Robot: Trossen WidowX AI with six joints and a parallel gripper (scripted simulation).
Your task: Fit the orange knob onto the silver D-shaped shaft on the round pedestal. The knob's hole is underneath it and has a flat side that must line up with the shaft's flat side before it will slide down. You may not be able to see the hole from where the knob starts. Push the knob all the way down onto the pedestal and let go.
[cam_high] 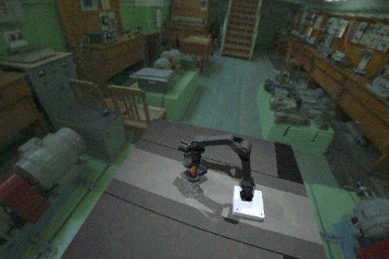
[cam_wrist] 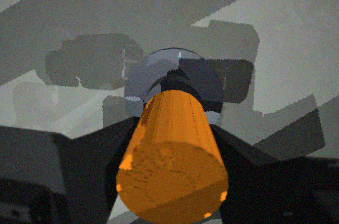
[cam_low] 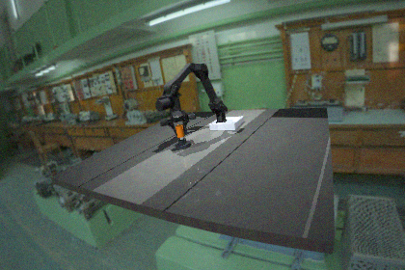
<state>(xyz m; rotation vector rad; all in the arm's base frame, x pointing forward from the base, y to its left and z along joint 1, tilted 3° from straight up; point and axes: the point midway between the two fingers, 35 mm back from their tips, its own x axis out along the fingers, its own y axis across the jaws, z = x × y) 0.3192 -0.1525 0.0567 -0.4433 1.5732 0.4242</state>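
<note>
Right now the silver shaft is 40 mm below my gripper tip. The rest, counted from my gripper tip: orange knob (30 mm above).
</note>
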